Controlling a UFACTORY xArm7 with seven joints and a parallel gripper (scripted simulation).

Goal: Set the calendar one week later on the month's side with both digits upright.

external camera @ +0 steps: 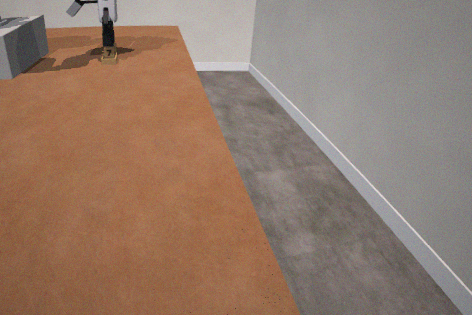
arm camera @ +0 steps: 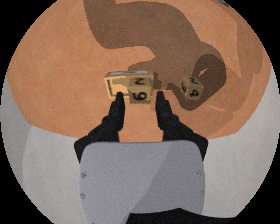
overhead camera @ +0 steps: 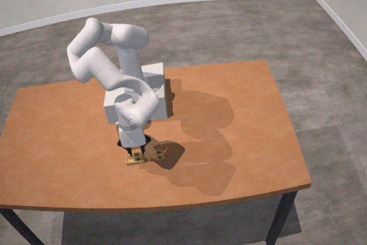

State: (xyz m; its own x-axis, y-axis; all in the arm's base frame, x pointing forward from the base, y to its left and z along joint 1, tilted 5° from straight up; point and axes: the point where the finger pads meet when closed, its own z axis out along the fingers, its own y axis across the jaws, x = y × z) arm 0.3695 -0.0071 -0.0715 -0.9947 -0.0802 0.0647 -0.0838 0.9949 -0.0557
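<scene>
Right now the wooden tray is 6 cm below my hand and 2 cm to the right of it.
</scene>
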